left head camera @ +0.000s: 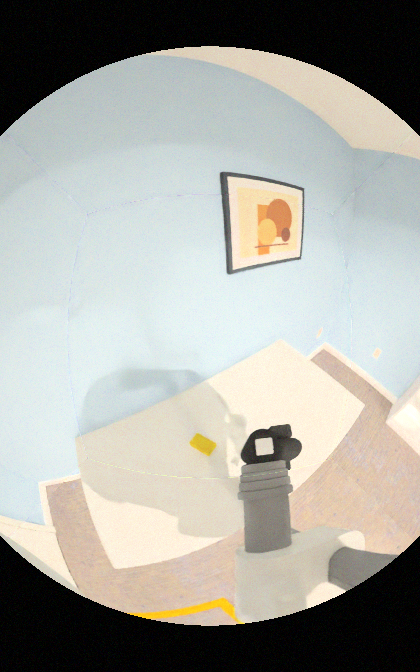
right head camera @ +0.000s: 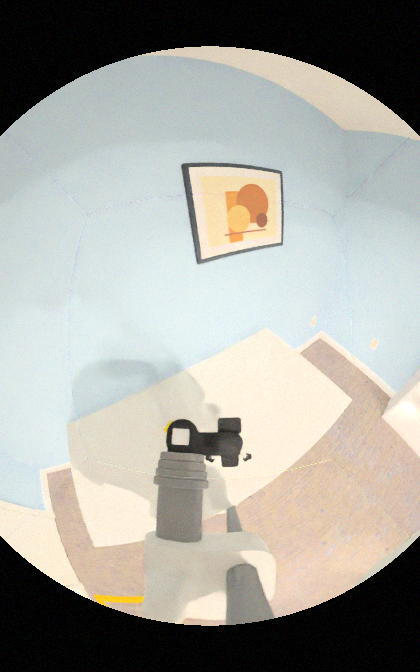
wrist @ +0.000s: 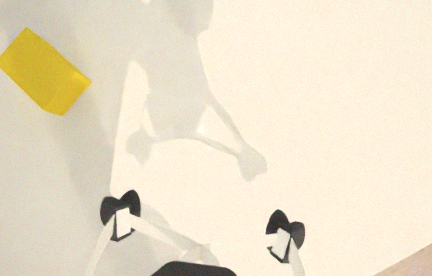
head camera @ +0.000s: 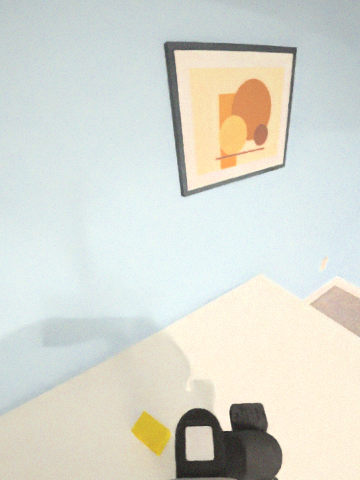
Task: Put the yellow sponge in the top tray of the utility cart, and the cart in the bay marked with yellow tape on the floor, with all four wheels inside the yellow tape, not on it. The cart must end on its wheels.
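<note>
The yellow sponge (head camera: 151,433) (left head camera: 203,444) (wrist: 44,72) lies on the white table (head camera: 300,380) (left head camera: 310,400) (right head camera: 295,390) (wrist: 350,100). In the right head camera view a sliver of the sponge (right head camera: 168,427) shows behind the wrist. My gripper (wrist: 203,217) (right head camera: 228,458) is open and empty, its fingers pointing down above the table, to the right of the sponge. In the head camera view the fingers are hidden by the wrist. Part of the yellow tape (left head camera: 185,610) (right head camera: 120,599) shows on the floor at the bottom left. The utility cart does not show.
A blue wall (head camera: 90,200) with a framed picture (head camera: 230,117) (left head camera: 264,224) (right head camera: 235,212) stands behind the table's far edge. A white piece of furniture (left head camera: 410,415) (right head camera: 407,412) stands at the right. Wooden floor (left head camera: 370,485) (right head camera: 320,520) lies in front of the table.
</note>
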